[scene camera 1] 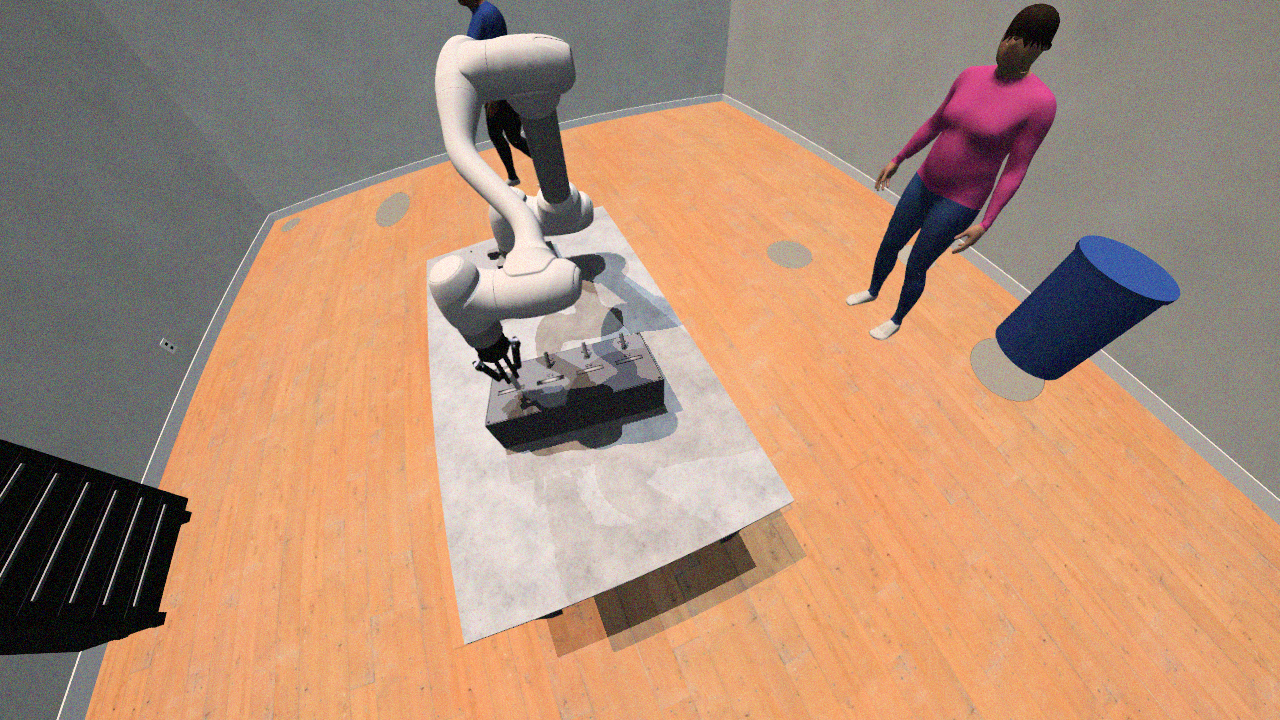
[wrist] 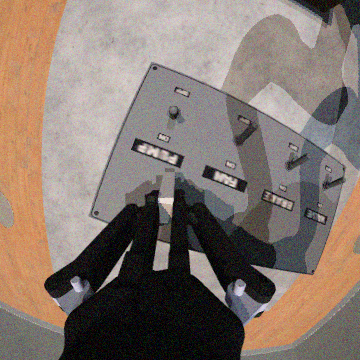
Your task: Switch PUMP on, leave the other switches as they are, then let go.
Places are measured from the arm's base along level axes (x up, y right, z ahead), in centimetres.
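Pixels of known places: gripper, between the fingertips: (scene camera 1: pixel 516 385) (wrist: pixel 169 182).
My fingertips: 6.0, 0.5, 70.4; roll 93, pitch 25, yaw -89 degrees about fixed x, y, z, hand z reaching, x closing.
Observation:
For each thing: its top centre in the pictures, then the offset to it from my fingertips, as dx, dy, dz. Level surfaces: height alone.
- PUMP lever, centre of its top: (wrist: pixel 173 108) -2.1, +3.5, -9.1
- PUMP label, centre of its top: (wrist: pixel 157 152) (scene camera 1: pixel 510 389) -4.2, +3.1, -2.1
- FAN lever, centre of its top: (wrist: pixel 251 133) (scene camera 1: pixel 545 355) -3.0, -8.4, -11.0
- grey table, height of its surface: dx -15.7
The switch box (scene camera 1: pixel 586 407) (wrist: pixel 120 175) stands on the table with four levers. In the wrist view the PUMP lever (wrist: pixel 173 112) stands between its two small marks, past the PUMP label (wrist: pixel 157 152). It looks short, almost end-on, and seems to lean toward the ON mark beside that label. The FAN lever (scene camera 1: pixel 548 360) (wrist: pixel 246 134) and the two others lean toward the far marks. My gripper (scene camera 1: pixel 516 383) (wrist: pixel 169 182) is shut and empty, over the panel on the near side of the PUMP label, apart from the PUMP lever. In the scene view the arm and gripper hide the PUMP lever.
The grey table (scene camera 1: pixel 626 537) carries the arm and box. A person in pink (scene camera 1: pixel 998 134) stands at the right, near a blue barrel (scene camera 1: pixel 1074 313). A person in blue (scene camera 1: pixel 487 19) is partly hidden behind the arm. A black slatted object (scene camera 1: pixel 89 555) is at the left.

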